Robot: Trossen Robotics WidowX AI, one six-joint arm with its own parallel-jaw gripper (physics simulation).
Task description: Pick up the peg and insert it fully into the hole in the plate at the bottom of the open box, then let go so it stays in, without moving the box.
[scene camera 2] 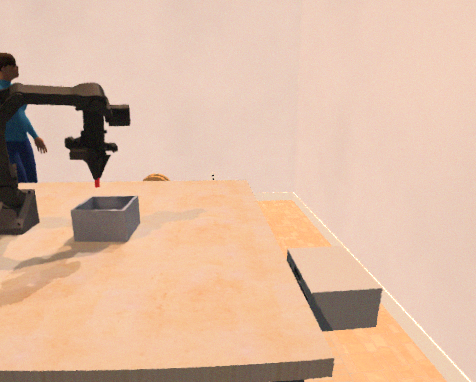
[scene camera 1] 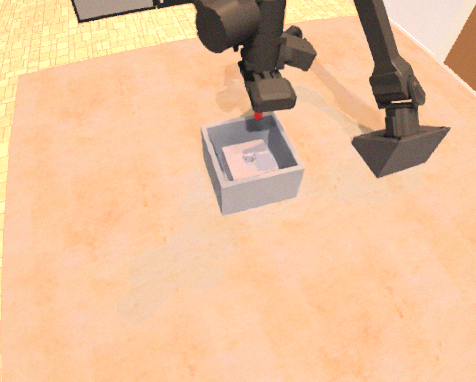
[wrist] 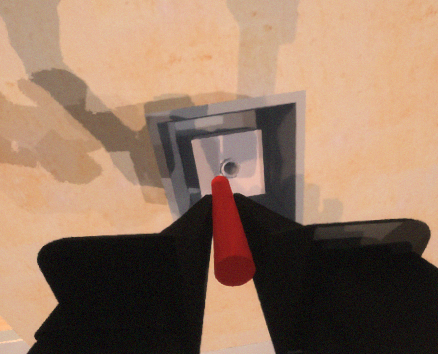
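Seen in the pictures: gripper, fingertip midpoint: [scene camera 2: 97, 179] [wrist: 222, 200]; arm's base, link origin: [scene camera 2: 14, 200] [scene camera 1: 403, 134].
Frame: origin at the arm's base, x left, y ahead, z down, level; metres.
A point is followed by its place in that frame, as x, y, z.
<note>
The red peg [scene camera 1: 258, 115] {-0.070, 0.315, -0.072} [scene camera 2: 97, 183] {-0.083, 0.316, -0.074} [wrist: 230, 235] {-0.076, 0.307, -0.132} is held between the fingertips of my gripper [scene camera 2: 97, 177] {-0.077, 0.315, -0.086} [wrist: 222, 200] {-0.077, 0.315, -0.086}, which is shut on it. The peg points down, close to upright in the scene camera 2 view, with its lower end above the height of the box rim. The grey open box [scene camera 1: 261, 191] {0.020, 0.335, 0.035} [scene camera 2: 100, 227] {-0.140, 0.332, 0.045} [wrist: 300, 150] {0.016, 0.312, -0.007} stands on the table below. The pale plate [scene camera 1: 237, 167] {-0.047, 0.360, 0.033} [wrist: 250, 145] {-0.030, 0.304, 0.033} lies at its bottom, with a round hole [scene camera 1: 249, 159] {-0.068, 0.327, 0.044} [wrist: 230, 168]. In the wrist view the peg's far end shows just left of and below the hole. In the scene camera 1 view the fingertips are hidden.
The arm's dark base [scene camera 1: 400, 150] {0.035, 0.036, 0.001} [scene camera 2: 25, 215] {-0.042, 0.055, 0.039} stands on the table [scene camera 1: 200, 300] {0.165, 0.500, 0.091} [scene camera 2: 200, 300] {-0.456, 0.636, 0.091} beside the box. A grey block [scene camera 2: 347, 300] stands on the floor beyond the table's edge. A person in blue [scene camera 2: 19, 127] is behind the arm.
</note>
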